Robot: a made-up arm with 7 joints.
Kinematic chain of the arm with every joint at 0, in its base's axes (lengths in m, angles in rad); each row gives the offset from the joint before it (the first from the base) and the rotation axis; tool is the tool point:
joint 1: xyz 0 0 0 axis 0 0.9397 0.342
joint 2: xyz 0 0 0 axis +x
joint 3: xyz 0 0 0 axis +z
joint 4: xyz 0.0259 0 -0.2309 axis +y
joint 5: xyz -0.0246 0 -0.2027 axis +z
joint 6: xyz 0 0 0 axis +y
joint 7: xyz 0 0 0 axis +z
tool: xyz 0 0 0
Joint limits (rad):
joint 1: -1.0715..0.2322
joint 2: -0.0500..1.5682
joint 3: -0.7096..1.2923
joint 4: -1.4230..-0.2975
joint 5: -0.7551..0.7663
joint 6: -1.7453..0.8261
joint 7: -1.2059..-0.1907
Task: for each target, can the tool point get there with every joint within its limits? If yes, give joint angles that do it. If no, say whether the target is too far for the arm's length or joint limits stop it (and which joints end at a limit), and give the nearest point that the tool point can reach.
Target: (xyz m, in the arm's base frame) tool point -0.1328 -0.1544 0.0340
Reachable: no: joint limits stop it (at a limit: joint 1, joint 2, joint 3, joint 4) | nearest point 0.2620 -0.2467 -0.0370 | short by 0.412 m
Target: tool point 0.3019 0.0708 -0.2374
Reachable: yes | joints -0.3812 0.5228 -0.3724 -1.1613 -0.6042 -1.3353 -0.4218
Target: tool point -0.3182 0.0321 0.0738
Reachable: no: joint limits stop it (at a limit: joint 1, joint 2, joint 3, joint 4) | nearest point -0.0610 0.2856 0.2136 | short by 0.387 m
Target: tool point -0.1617 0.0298 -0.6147
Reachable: no: too far | nearest point -0.0804 0.0352 -0.4274 | short by 0.204 m
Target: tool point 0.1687 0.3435 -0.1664
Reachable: yes | joints -0.0405 1.1608 -0.1295 -0.8297 0.5712 -0.2683 -0.8243
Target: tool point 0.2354 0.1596 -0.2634
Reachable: yes | joints -0.0972 0.5336 -0.0025 -1.1904 0.0500 0.6110 -0.9715
